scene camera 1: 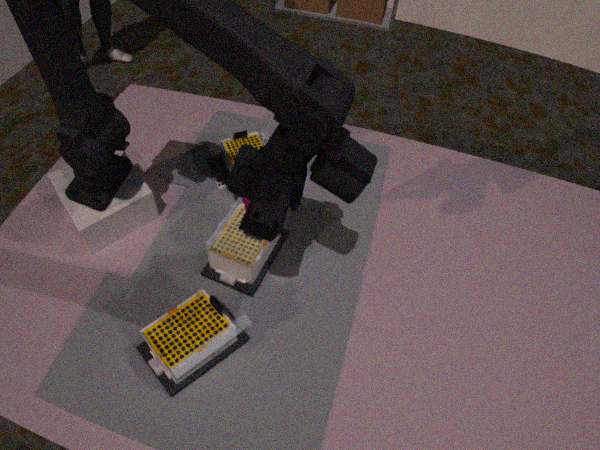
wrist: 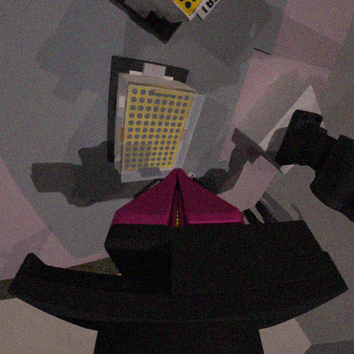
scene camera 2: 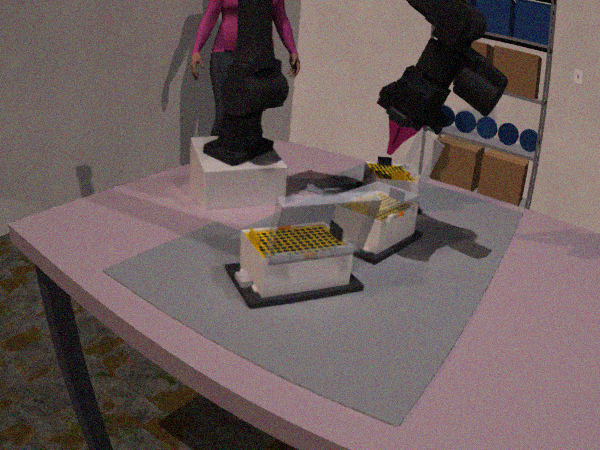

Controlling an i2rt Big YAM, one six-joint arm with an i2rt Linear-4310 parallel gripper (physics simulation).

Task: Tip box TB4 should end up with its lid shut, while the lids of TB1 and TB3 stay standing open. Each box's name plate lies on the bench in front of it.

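Places are measured from the arm's base along level axes (x left, y back, z up), in centimetres.
Pixels of known places: gripper, between the fingertips: (scene camera 1: pixel 247 206) (scene camera 2: pixel 389 153); arm's base, origin of its link: (scene camera 1: pixel 100 181) (scene camera 2: pixel 238 150).
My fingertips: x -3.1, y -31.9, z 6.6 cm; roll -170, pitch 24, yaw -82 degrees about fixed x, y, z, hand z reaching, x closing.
For each thing: its middle in the pictures, then the offset to it from my fingertips. Level surfaces: height alone.
- middle tip box, middle of its body: (scene camera 2: pixel 371 215) (scene camera 1: pixel 239 238) dx +1.6, dy +2.5, dz -11.2 cm
- far box, middle of its body: (scene camera 2: pixel 391 169) (scene camera 1: pixel 248 151) dx +21.8, dy +7.9, dz -8.6 cm
- grey mat, height of its surface: dz -15.1 cm
My gripper (scene camera 1: pixel 245 201) (scene camera 2: pixel 391 152) (wrist: pixel 176 174) is shut and empty, above the bench by the far end of the middle box. The middle tip box (scene camera 1: pixel 235 250) (scene camera 2: pixel 392 232) (wrist: pixel 155 130) has its clear lid down over the yellow rack; whether it is fully seated I cannot tell. The near box (scene camera 1: pixel 187 330) (scene camera 2: pixel 305 270) has its clear lid (scene camera 2: pixel 325 207) standing open; part of this box's rack (wrist: pixel 187 4) shows in the wrist view beside a plate (wrist: pixel 207 8) that seems to read TB1. The far box (scene camera 1: pixel 243 144) (scene camera 2: pixel 390 172) is mostly hidden; its clear lid (scene camera 2: pixel 414 155) appears upright. Other name plates are unreadable.
The arm's base stands on a white block (scene camera 1: pixel 120 220) (scene camera 2: pixel 240 187) at the bench's left. The boxes sit on dark bases on a grey mat (scene camera 1: pixel 300 350) (scene camera 2: pixel 320 345). A shelf rack (scene camera 2: pixel 544 100) and a person (scene camera 2: pixel 227 30) are behind the bench.
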